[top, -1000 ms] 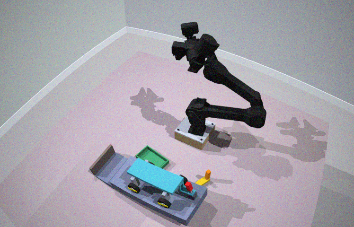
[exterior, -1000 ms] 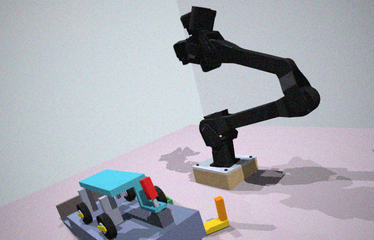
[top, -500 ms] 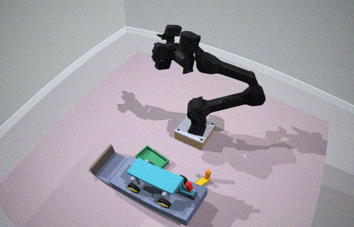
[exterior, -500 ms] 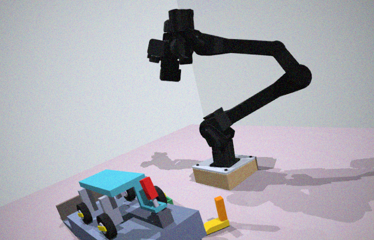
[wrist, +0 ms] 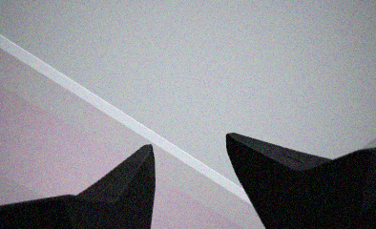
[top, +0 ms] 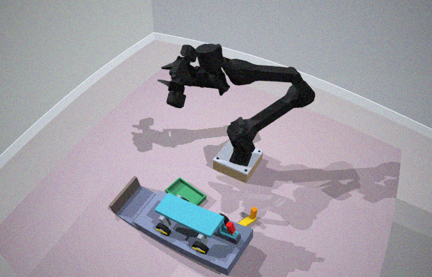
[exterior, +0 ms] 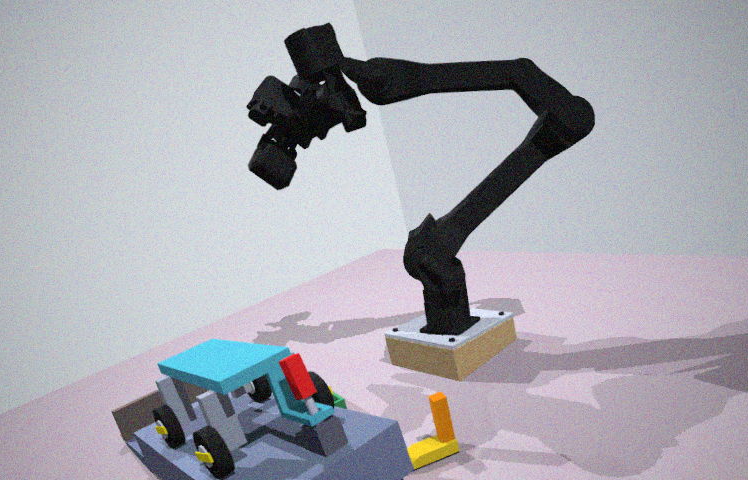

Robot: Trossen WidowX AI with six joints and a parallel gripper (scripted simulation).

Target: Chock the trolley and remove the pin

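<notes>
Now: the yellow chock 21 cm ahead of my gripper tip, 36 cm to the left of it and 32 cm below it. Also, from my gripper tip: blue-grey ramp (32 cm ahead, 21 cm to the left, 30 cm below); then trolley (32 cm ahead, 22 cm to the left, 23 cm below); then brown end wall (27 cm ahead, 5 cm to the right, 32 cm below).
</notes>
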